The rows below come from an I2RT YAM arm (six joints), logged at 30 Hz.
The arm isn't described. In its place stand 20 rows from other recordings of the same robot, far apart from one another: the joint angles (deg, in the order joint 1, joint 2, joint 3, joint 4, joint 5, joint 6), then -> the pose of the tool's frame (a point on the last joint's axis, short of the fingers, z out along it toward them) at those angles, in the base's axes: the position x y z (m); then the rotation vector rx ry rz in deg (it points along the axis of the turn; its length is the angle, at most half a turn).
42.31, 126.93, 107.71, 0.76, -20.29, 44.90 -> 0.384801 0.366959 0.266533 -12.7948 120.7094 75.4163
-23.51, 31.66, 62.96, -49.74, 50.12, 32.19 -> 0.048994 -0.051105 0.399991 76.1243 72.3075 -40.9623
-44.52, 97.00, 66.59, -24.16, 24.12, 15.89 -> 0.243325 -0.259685 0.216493 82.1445 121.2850 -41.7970
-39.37, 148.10, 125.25, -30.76, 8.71, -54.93 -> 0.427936 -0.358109 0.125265 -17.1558 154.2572 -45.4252
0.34, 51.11, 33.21, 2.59, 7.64, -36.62 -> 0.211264 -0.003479 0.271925 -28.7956 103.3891 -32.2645
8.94, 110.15, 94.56, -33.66, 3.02, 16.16 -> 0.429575 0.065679 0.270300 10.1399 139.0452 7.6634
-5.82, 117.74, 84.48, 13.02, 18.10, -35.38 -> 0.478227 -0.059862 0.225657 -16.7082 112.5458 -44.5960
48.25, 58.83, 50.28, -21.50, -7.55, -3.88 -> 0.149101 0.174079 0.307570 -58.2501 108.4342 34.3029
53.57, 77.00, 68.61, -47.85, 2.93, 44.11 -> 0.163360 0.218269 0.303266 -11.3911 152.0158 32.2590
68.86, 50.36, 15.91, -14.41, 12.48, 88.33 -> 0.064555 0.145621 0.145778 31.7675 148.3752 52.4945
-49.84, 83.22, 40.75, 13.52, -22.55, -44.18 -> 0.206224 -0.223210 0.202755 -8.0957 119.5364 -35.1450
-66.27, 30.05, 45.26, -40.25, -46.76, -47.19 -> 0.064508 -0.082299 0.326234 -11.0951 108.3377 -30.9830
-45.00, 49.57, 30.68, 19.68, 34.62, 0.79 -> 0.129457 -0.158060 0.293331 61.8095 72.5471 -60.9138
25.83, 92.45, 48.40, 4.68, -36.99, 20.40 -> 0.286150 0.162313 0.185062 -27.3246 131.8756 65.6251
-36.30, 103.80, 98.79, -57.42, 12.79, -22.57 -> 0.303677 -0.232852 0.311885 23.2876 156.9423 -34.6040
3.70, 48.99, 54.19, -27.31, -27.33, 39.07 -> 0.181740 0.028132 0.354916 17.0102 115.3205 54.2780
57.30, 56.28, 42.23, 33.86, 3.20, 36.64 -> 0.125247 0.191415 0.368937 -10.8376 76.5935 78.9368
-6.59, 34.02, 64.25, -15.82, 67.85, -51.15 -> 0.063101 -0.040481 0.458151 31.0758 92.0515 -88.9265
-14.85, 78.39, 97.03, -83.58, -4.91, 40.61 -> 0.219434 -0.055029 0.408095 71.2894 138.8091 14.2519
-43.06, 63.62, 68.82, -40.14, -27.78, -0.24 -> 0.177719 -0.143364 0.371548 29.2849 116.8876 4.4869
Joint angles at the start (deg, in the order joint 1, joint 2, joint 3, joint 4, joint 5, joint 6):
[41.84 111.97 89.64 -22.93 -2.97 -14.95]
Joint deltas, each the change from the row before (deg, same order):
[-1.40 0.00 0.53 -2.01 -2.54 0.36]
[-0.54 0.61 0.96 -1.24 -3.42 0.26]
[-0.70 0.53 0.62 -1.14 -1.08 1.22]
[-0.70 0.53 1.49 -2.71 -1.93 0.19]
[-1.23 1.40 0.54 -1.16 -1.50 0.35]
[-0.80 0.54 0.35 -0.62 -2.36 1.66]
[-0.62 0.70 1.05 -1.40 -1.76 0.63]
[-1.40 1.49 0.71 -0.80 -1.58 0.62]
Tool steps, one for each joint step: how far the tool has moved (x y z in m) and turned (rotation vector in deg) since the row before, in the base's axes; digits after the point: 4 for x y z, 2 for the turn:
[0.0048 -0.0081 0.0004 0.57 2.50 0.11]
[0.0024 -0.0007 -0.0005 1.46 2.44 1.60]
[0.0037 -0.0032 -0.0018 0.44 1.99 -0.88]
[0.0028 -0.0032 0.0012 0.12 2.39 0.41]
[0.0073 -0.0053 -0.0086 -0.19 2.51 -0.56]
[0.0036 -0.0034 -0.0025 1.54 2.69 -0.66]
[0.0034 -0.0022 -0.0008 0.71 2.04 -0.07]
[0.0085 -0.0064 -0.0080 0.31 2.39 -0.98]

